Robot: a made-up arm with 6 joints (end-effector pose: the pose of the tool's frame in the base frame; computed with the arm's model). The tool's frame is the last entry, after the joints.
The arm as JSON. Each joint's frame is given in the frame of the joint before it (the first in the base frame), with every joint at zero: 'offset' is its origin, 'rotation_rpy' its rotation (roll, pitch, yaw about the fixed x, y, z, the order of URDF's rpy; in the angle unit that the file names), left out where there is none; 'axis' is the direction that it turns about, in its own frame. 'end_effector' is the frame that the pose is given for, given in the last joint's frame.
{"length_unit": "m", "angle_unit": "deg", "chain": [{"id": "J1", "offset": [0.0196, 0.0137, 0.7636], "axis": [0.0, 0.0, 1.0]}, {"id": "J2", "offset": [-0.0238, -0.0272, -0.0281], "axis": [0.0, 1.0, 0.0]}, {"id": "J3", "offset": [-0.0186, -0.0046, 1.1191], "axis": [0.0, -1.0, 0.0]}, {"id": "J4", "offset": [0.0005, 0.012, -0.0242], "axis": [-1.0, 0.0, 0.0]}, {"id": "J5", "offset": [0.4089, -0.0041, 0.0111], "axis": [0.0, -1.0, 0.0]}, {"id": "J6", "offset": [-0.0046, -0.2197, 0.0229], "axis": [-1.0, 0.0, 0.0]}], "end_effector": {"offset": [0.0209, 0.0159, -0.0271], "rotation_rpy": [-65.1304, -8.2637, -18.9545]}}
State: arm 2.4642 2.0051 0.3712 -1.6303 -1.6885 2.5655
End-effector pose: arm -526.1 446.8 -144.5 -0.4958 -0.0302 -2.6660
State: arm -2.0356 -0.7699 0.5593 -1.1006 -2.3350 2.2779
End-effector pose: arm 122.5 480.1 1870.2 -2.9093 0.5701 -0.3923
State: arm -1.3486 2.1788 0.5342 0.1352 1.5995 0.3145
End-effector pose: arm -6.0 -921.9 -306.5 -1.4450 -0.1929 -1.4852
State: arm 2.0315 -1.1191 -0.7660 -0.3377 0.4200 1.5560
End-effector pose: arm 529.2 -418.7 1273.4 -2.2618 -1.1029 1.8233
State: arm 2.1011 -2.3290 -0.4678 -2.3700 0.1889 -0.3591
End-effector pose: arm 316.7 -712.8 409.8 0.7707 -1.4127 2.9161
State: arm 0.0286 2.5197 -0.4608 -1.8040 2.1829 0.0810
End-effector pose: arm 225.8 21.6 3.9 -2.9006 -0.5914 -0.7438
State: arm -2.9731 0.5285 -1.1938 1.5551 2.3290 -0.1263
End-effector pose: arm -613.9 -95.4 1289.0 -0.5010 -0.7171 -2.0435
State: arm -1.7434 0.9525 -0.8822 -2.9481 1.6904 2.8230
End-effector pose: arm 116.2 -705.7 1072.2 2.1201 -0.2993 1.9777
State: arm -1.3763 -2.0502 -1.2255 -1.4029 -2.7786 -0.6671
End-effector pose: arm -138.3 572.3 348.0 0.8649 1.1733 1.2482
